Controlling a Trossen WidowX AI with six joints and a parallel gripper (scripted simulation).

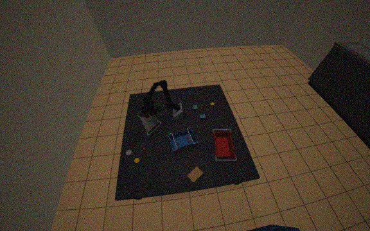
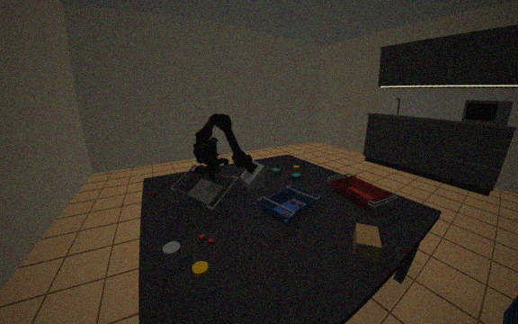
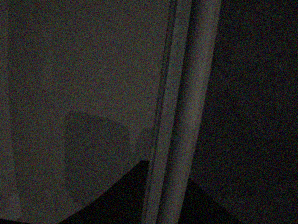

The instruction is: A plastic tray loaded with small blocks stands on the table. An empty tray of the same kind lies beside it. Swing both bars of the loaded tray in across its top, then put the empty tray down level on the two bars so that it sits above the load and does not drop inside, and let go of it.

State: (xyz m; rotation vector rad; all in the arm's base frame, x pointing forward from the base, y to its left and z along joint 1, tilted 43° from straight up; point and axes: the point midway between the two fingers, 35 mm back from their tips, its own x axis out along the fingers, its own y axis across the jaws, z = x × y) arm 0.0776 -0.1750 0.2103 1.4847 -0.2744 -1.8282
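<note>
Now: the grey tray 30 mm ahead of my gripper tip and 70 mm to the right of it. From my gripper tip the other things lie so: white disc 370 mm ahead, 270 mm to the right, 70 mm below; tan box 660 mm ahead, 330 mm to the left, 70 mm below.
</note>
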